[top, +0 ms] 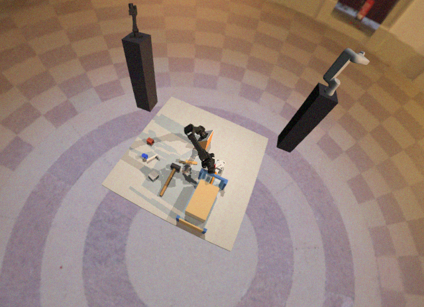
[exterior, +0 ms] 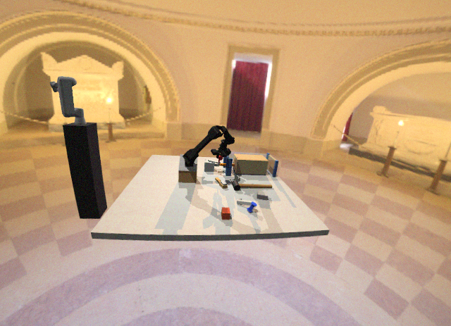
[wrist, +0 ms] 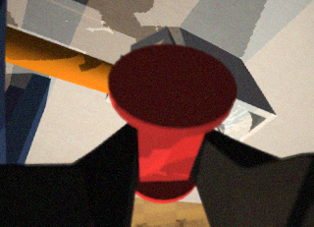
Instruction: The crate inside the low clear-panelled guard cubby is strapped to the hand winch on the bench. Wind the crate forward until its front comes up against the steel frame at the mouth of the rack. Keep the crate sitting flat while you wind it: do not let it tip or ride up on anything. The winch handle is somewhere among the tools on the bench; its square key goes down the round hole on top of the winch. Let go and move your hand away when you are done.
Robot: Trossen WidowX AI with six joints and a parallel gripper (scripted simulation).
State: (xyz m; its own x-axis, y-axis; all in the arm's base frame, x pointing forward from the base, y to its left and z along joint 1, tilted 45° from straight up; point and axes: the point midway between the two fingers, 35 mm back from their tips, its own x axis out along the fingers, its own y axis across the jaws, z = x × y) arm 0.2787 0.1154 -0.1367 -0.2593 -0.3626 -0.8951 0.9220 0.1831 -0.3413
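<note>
Right now my gripper tip is 2 cm past the red-knobbed handle, 1 cm to the right of it and 3 cm above it. Round my gripper tip: winch 9 cm behind, 4 cm to the left, 10 cm below; then red knob 1 cm ahead, 2 cm to the right; then frame 8 cm ahead, 3 cm to the left, 3 cm below.
</note>
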